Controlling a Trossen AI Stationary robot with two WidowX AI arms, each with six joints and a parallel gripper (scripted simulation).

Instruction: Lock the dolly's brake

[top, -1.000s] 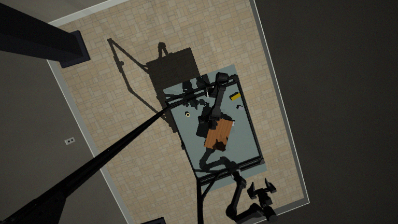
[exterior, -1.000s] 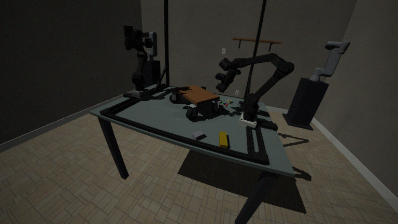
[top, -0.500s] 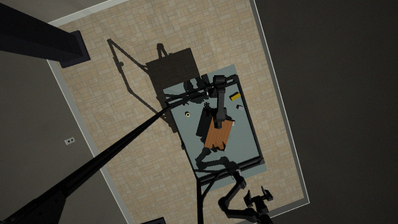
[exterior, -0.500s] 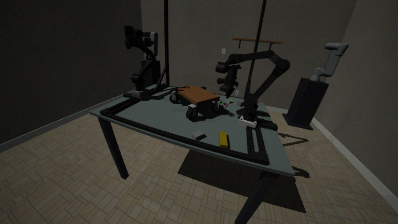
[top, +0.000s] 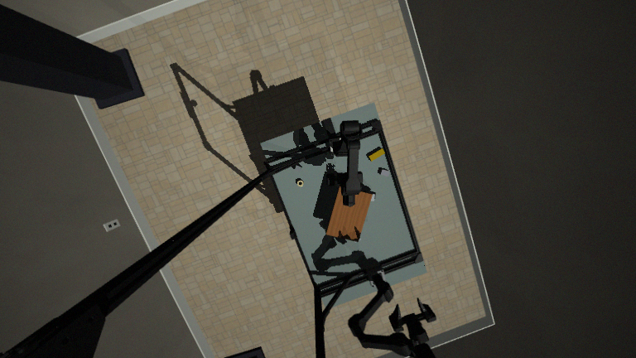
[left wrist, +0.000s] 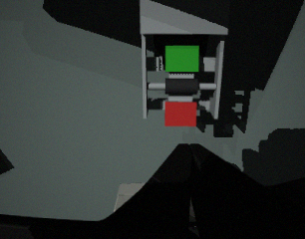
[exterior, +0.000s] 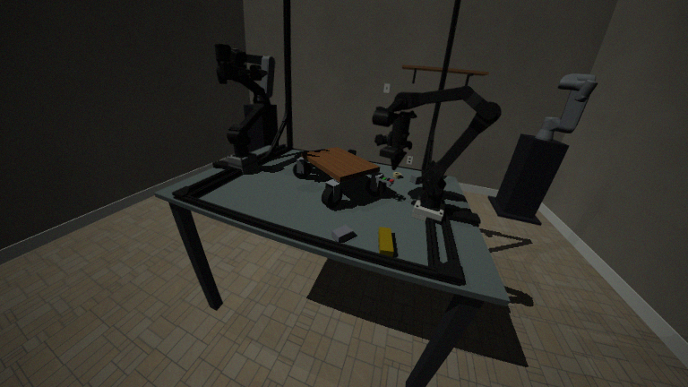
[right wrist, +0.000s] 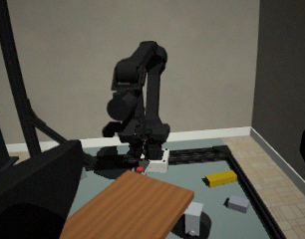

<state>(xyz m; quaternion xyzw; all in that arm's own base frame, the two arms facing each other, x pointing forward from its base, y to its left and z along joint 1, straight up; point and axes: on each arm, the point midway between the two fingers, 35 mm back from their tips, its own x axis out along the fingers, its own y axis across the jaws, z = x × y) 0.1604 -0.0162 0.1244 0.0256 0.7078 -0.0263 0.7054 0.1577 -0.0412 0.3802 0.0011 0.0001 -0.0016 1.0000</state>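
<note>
Now: the brake pedal 9 cm below my left hand and 1 cm to the right of it. From my left hand the other things lie so: grey block 28 cm ahead, 16 cm below, 9 cm to the right; yellow block 26 cm ahead, 16 cm below, 3 cm to the left.
</note>
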